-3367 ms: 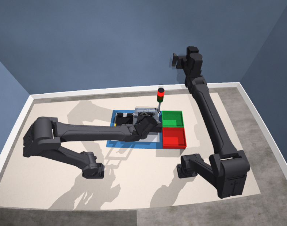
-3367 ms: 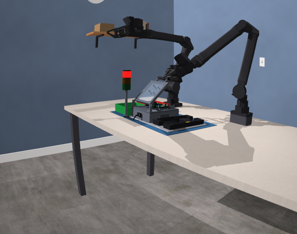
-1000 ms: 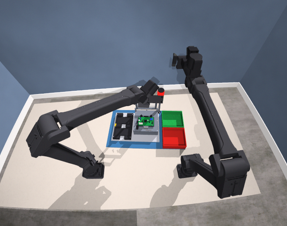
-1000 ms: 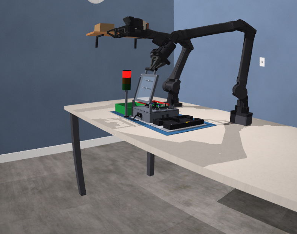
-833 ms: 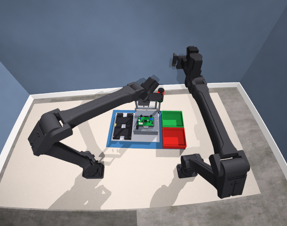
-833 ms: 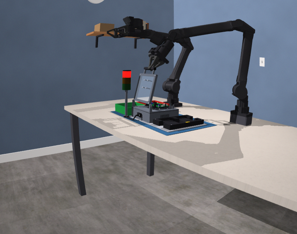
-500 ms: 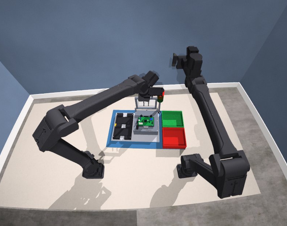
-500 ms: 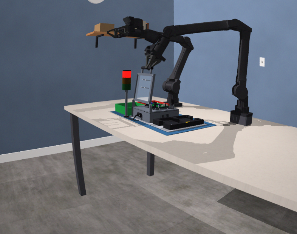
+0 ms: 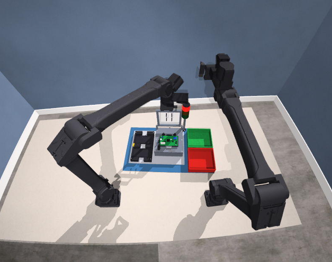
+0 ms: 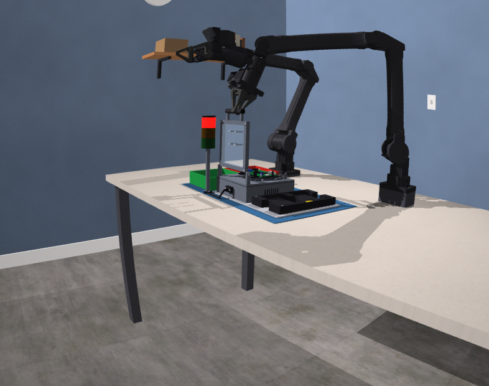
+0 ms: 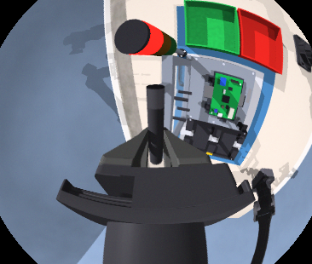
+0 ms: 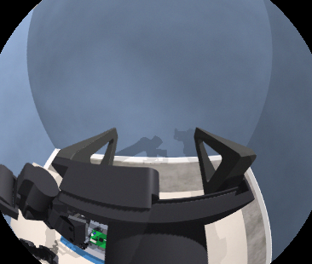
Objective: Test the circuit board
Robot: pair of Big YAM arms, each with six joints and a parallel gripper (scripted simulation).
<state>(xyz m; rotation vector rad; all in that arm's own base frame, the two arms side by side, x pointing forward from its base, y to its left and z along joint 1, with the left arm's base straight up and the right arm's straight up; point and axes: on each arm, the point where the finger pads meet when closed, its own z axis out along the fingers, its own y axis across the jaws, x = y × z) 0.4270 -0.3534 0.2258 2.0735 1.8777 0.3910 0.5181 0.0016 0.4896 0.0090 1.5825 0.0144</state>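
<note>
Now: left hand 20 cm above the green circuit board and 10 cm past it. From my left hand the other things lie so: red bin: 26 cm below, 21 cm behind, 20 cm to the right; then green bin: 26 cm below, 20 cm to the right, 6 cm behind; then clear lid: 9 cm below, 1 cm to the right.
</note>
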